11 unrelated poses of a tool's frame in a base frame.
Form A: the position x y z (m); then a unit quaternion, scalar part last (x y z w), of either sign.
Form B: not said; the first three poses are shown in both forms.
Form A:
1: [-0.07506, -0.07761, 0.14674, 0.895, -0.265, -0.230, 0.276]
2: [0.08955, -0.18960, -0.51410, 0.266, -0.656, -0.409, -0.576]
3: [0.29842, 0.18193, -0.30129, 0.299, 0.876, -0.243, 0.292]
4: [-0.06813, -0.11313, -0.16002, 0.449, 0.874, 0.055, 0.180]
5: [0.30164, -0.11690, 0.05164, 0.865, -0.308, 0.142, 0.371]
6: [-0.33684, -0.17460, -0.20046, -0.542, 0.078, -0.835, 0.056]
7: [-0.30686, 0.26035, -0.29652, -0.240, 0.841, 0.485, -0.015]
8: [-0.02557, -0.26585, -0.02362, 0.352, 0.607, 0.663, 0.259]
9: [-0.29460, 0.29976, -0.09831, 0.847, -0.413, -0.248, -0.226]
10: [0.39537, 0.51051, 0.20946, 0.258, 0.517, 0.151, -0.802]
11: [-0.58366, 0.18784, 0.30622, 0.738, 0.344, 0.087, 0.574]
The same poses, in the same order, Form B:
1: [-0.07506, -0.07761, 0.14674, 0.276, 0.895, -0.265, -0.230]
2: [0.08955, -0.18960, -0.51410, 0.576, -0.266, 0.656, 0.409]
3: [0.29842, 0.18193, -0.30129, 0.292, 0.299, 0.876, -0.243]
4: [-0.06813, -0.11313, -0.16002, 0.180, 0.449, 0.874, 0.055]
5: [0.30164, -0.11690, 0.05164, 0.371, 0.865, -0.308, 0.142]
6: [-0.33684, -0.17460, -0.20046, 0.056, -0.542, 0.078, -0.835]
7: [-0.30686, 0.26035, -0.29652, 0.015, 0.240, -0.841, -0.485]
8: [-0.02557, -0.26585, -0.02362, 0.259, 0.352, 0.607, 0.663]
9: [-0.29460, 0.29976, -0.09831, 0.226, -0.847, 0.413, 0.248]
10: [0.39537, 0.51051, 0.20946, 0.802, -0.258, -0.517, -0.151]
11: [-0.58366, 0.18784, 0.30622, 0.574, 0.738, 0.344, 0.087]
